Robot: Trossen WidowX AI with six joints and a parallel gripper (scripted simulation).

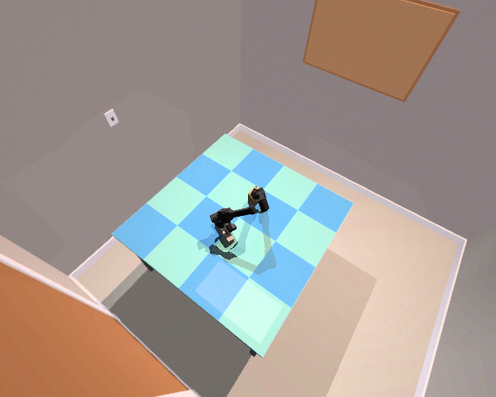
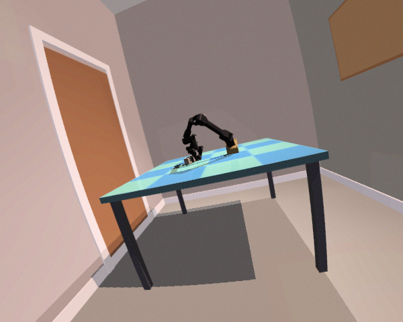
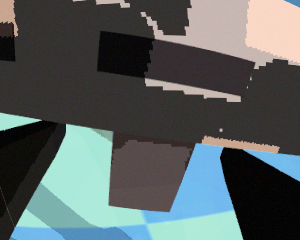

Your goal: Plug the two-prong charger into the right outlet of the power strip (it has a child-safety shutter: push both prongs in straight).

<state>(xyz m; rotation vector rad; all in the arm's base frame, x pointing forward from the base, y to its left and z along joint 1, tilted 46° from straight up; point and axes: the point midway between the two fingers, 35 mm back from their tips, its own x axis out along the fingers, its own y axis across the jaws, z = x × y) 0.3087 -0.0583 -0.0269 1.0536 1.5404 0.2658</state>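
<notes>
The two-prong charger lies 2 cm ahead of my gripper tip, 1 cm to the right of it and 1 cm above it.
</notes>
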